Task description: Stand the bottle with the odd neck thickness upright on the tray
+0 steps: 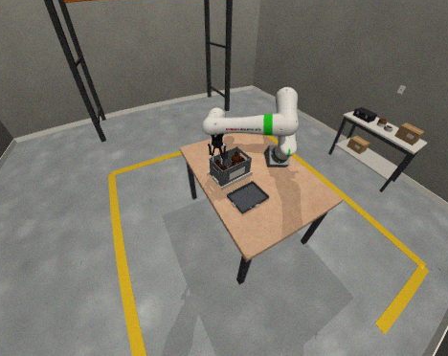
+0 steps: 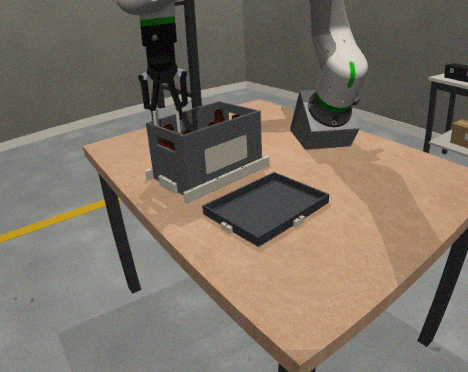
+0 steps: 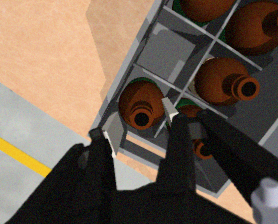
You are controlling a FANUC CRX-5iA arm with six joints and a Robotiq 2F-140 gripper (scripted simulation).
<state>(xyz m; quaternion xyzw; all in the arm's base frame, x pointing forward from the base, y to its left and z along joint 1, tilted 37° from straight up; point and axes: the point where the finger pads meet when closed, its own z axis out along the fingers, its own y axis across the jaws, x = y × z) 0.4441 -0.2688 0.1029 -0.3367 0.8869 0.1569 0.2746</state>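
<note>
My gripper is now 9 cm past the dark grey crate, 9 cm above it and 4 cm to the right of it. From my hand the other things lie so: dark tray (31 cm to the left, 16 cm below, 7 cm behind); then bottle (18 cm behind, 9 cm below, 1 cm to the right).
</note>
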